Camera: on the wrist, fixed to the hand. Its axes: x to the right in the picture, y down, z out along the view.
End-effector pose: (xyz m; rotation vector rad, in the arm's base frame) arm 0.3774 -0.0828 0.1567 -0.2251 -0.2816 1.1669
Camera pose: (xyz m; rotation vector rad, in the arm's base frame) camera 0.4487 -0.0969 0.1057 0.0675 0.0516 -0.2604
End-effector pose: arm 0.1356 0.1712 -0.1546 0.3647 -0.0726 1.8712
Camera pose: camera 0.1658 0.2118 -0.2276 0.1873 0.5475 0.4862
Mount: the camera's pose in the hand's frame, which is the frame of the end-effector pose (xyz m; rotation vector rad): 0.0078 -0.0511 -0.0722 0.2841 0.3240 -1.4311
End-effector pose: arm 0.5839 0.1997 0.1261 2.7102 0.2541 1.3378
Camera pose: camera 0.5260 0.2530 0.1672 1.5165 1.9773 1.1424
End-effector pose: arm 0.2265 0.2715 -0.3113 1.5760 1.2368 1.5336
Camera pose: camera 0.1450 0.2850 -0.3439 0.2137 2.0960 0.6267
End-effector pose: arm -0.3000 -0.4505 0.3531 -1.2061 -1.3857 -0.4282
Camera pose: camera -0.3040 -0.5273 0.3975 0.2707 -1.7437 -1.2679
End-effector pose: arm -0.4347 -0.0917 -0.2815 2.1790 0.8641 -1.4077
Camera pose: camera -0.4197 -0.0071 -0.2592 -1.2355 -1.8332 1.1175
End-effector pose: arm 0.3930 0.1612 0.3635 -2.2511 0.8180 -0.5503
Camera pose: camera 0.3775 0.1532 0.4506 -2.1621 -0.8772 -1.5328
